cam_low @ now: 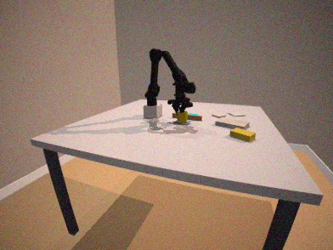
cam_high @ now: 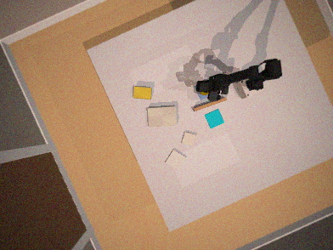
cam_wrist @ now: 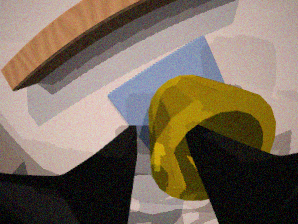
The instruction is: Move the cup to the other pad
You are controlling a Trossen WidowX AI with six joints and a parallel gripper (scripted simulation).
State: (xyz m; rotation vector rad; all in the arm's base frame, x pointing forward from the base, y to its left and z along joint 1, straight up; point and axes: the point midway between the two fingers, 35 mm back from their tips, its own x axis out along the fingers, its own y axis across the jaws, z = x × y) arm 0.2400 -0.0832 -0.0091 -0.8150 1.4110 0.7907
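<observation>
Now: gripper tip 20 mm short of the olive-yellow cup and 10 mm to the left of it. From my gripper tip the other things lie so: thin brown wooden bar: 30 mm ahead, 80 mm to the left, 30 mm below; then cyan pad: 40 mm ahead, 180 mm to the left, 50 mm below; then blue pad: 20 mm ahead, 10 mm to the right, 50 mm below.
</observation>
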